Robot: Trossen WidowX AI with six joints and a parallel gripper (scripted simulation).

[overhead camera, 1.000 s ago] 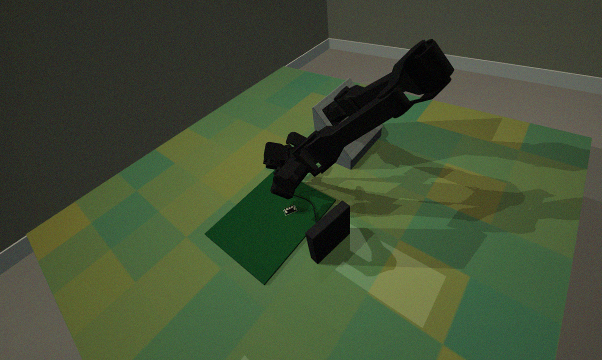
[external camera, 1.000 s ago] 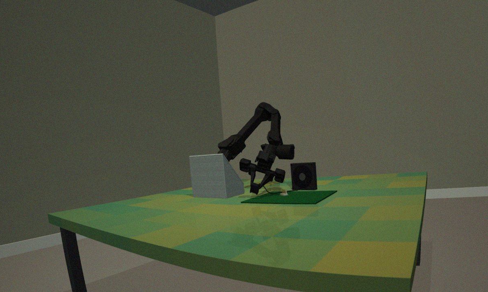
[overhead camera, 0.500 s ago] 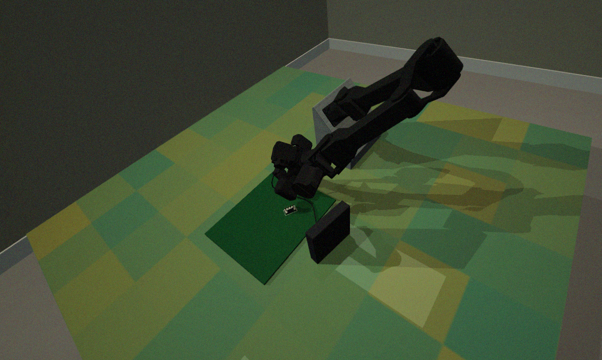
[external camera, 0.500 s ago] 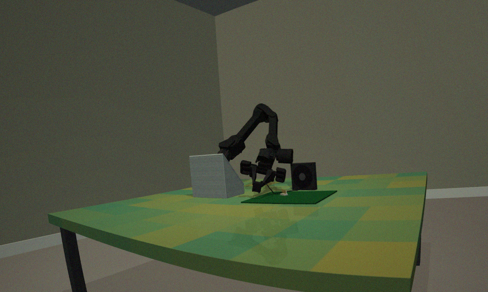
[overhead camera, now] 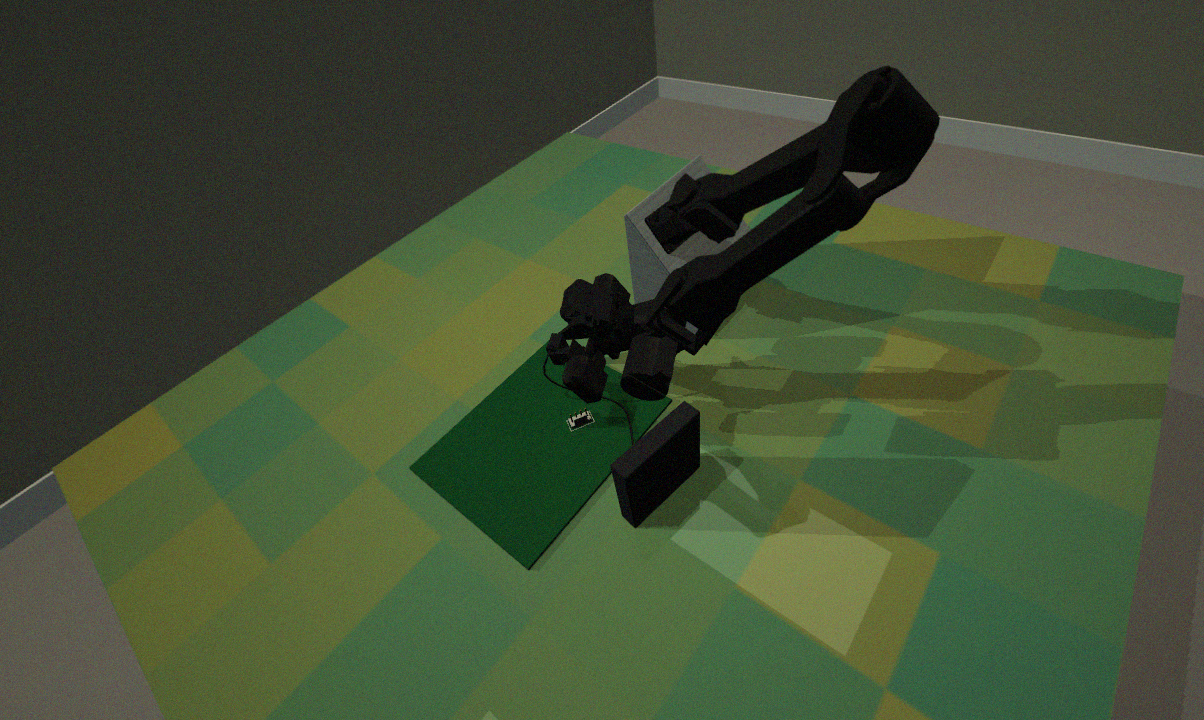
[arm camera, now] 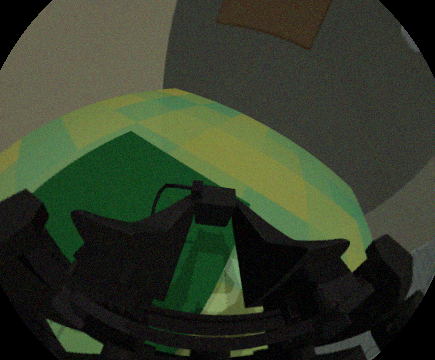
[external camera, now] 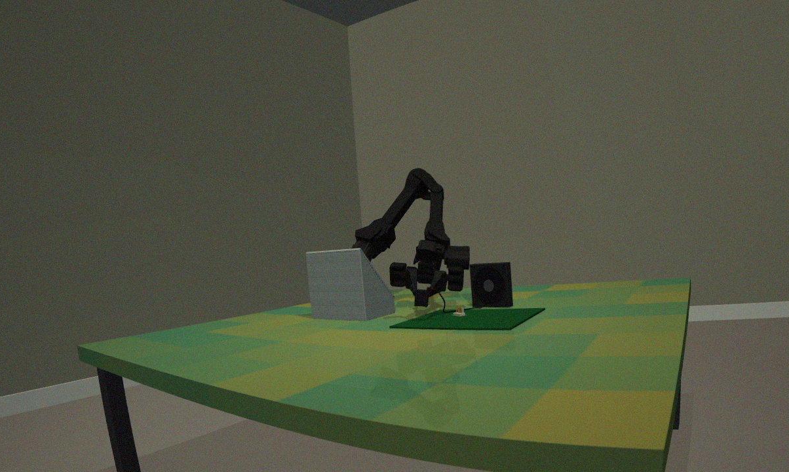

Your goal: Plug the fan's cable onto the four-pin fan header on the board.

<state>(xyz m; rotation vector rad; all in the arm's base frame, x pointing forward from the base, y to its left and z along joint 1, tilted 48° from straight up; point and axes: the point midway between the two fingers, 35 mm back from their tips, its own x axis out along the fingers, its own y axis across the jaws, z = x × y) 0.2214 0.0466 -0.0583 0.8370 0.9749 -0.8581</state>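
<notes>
The dark green board lies 10 cm ahead of my gripper tip, 8 cm below it and 5 cm to the left of it. From my gripper tip the other things lie so: black fan 23 cm to the left, 7 cm ahead, 1 cm below; then black plug 1 cm below.
</notes>
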